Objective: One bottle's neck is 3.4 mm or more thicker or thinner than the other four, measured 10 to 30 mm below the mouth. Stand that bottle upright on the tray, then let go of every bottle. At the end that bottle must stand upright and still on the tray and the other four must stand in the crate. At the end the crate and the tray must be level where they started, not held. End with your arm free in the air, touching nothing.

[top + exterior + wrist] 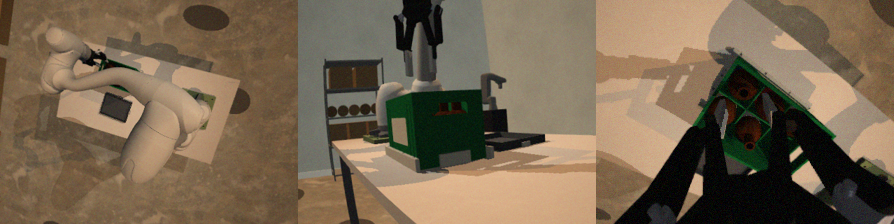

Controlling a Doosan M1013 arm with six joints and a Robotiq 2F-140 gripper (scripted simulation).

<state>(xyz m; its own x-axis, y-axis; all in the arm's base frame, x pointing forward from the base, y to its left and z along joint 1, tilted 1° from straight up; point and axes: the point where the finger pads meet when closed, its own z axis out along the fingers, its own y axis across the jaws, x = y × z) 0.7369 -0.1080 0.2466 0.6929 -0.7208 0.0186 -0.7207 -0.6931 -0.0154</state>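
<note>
Now: the green crate 170 mm below my hand, 90 mm behind it and 50 mm to the left of it. Also, from my hand: brown bottle 170 mm below, 90 mm behind, 10 mm to the left; dark tray 320 mm to the left, 240 mm below, 110 mm behind.
</note>
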